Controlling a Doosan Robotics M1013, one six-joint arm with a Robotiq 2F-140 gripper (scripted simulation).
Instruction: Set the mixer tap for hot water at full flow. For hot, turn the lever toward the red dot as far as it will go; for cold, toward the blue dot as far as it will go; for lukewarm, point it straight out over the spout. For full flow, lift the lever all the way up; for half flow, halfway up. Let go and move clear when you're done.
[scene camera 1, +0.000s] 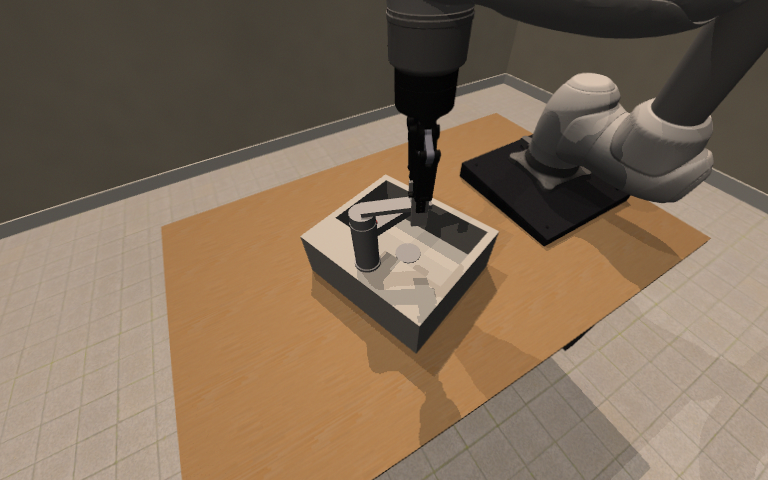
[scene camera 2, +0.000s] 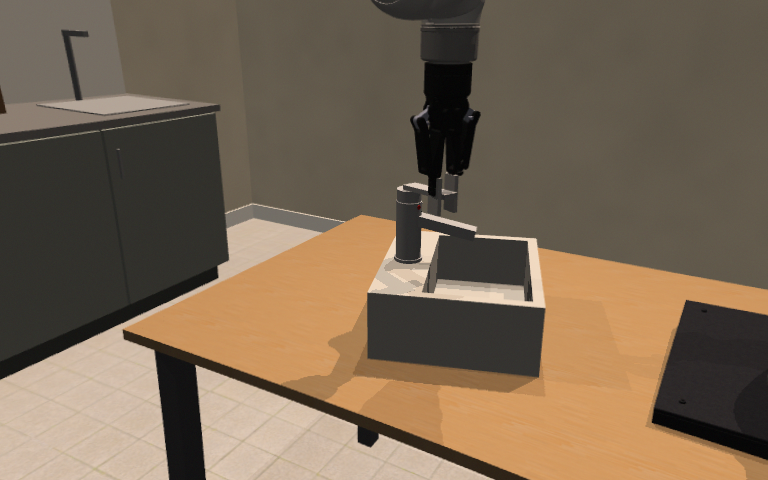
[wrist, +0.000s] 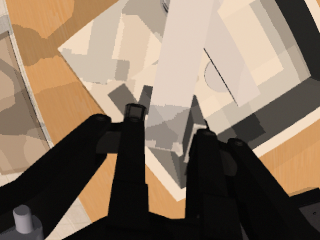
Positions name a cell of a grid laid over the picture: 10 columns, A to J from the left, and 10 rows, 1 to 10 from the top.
Scene:
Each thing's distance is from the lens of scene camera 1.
gripper (scene camera 1: F5): 54 cm
flat lever (scene camera 1: F5): 51 cm

